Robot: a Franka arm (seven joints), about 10 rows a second.
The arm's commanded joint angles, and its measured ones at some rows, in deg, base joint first. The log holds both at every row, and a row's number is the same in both.
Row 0, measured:
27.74 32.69 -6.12 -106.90 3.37 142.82 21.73
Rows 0 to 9, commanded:
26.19 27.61 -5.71 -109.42 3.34 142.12 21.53
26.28 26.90 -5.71 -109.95 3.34 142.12 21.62
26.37 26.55 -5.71 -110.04 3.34 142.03 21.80
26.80 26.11 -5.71 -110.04 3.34 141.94 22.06
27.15 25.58 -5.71 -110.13 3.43 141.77 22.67
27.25 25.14 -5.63 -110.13 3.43 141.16 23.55
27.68 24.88 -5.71 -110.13 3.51 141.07 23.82
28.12 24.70 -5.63 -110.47 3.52 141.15 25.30
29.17 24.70 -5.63 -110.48 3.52 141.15 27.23
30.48 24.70 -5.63 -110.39 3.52 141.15 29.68
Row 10, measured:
28.68 26.69 -5.69 -108.62 3.43 141.38 25.98
